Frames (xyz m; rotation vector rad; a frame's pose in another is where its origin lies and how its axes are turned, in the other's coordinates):
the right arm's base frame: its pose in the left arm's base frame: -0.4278 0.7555 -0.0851 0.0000 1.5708 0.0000
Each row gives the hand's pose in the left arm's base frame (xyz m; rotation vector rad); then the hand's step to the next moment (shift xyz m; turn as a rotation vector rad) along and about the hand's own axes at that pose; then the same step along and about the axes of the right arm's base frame.
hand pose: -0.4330 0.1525 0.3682 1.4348 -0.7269 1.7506
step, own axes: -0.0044 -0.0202 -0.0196 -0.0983 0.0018 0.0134
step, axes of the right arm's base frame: 0.0091 0.0263 0.0063 0.0931 -0.0307 0.0152
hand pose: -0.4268 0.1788 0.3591 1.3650 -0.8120 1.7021
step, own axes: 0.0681 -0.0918 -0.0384 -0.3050 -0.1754 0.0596
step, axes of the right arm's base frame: -0.0586 0.0898 0.0551 0.2844 -0.0234 0.2143
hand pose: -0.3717 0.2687 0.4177 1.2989 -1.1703 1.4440
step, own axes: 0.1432 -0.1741 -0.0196 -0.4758 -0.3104 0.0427
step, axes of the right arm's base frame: -0.1594 0.0552 0.1508 0.4411 0.0202 0.3600
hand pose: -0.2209 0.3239 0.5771 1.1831 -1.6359 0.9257
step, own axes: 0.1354 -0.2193 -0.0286 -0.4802 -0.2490 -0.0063
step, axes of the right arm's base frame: -0.1521 -0.0724 0.1972 0.4335 0.0828 0.3128
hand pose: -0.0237 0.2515 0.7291 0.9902 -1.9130 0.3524
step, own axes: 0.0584 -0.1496 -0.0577 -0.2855 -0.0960 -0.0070
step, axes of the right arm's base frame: -0.0572 -0.0895 0.1335 0.2483 0.0842 0.1485
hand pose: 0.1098 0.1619 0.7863 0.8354 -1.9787 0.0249
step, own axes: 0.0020 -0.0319 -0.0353 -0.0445 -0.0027 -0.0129
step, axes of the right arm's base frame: -0.0109 -0.0134 0.0444 0.0285 0.0266 0.0253
